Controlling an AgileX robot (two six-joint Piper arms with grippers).
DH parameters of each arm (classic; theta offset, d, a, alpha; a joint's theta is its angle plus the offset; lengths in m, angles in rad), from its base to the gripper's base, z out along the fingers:
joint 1: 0 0.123 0 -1.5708
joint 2: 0.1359 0 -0.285 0
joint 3: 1.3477 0 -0.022 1.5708
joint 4: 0 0.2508 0 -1.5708
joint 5: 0 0 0.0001 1.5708
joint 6: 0 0.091 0 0
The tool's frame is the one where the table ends.
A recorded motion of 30 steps. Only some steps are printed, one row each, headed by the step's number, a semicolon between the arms.
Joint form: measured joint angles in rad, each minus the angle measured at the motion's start. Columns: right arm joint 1, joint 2, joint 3, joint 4, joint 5, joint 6; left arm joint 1, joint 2, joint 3, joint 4, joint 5, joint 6.
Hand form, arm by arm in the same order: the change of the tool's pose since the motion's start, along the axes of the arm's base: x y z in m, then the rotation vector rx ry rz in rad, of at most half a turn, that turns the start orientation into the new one. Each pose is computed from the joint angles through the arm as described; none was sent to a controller.
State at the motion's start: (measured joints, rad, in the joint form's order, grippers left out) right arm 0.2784 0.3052 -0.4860 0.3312 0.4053 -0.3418; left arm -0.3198 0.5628 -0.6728 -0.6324 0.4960 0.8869
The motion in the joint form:
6: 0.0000 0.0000 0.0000 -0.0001 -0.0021 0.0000; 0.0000 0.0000 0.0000 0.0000 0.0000 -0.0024
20: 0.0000 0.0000 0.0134 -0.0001 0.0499 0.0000; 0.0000 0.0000 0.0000 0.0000 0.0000 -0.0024
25: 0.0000 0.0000 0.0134 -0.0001 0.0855 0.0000; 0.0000 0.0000 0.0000 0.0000 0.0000 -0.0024
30: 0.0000 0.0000 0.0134 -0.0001 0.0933 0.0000; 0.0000 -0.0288 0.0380 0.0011 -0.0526 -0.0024
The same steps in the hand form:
6: 0.0000 -0.0001 0.0002 0.0006 -0.0019 -0.0007; 0.0000 0.0000 0.0000 -0.0019 0.0013 0.0005
20: -0.0002 0.0013 -0.0086 -0.0208 0.0571 0.0156; 0.0000 0.0000 0.0000 -0.0019 0.0013 0.0005
25: -0.0012 0.0020 -0.0116 -0.0329 0.0886 0.0268; 0.0000 0.0000 0.0000 -0.0019 0.0013 0.0005
30: -0.0014 0.0022 -0.0123 -0.0356 0.0955 0.0293; -0.0023 0.0034 -0.0056 -0.0170 -0.0287 0.0312

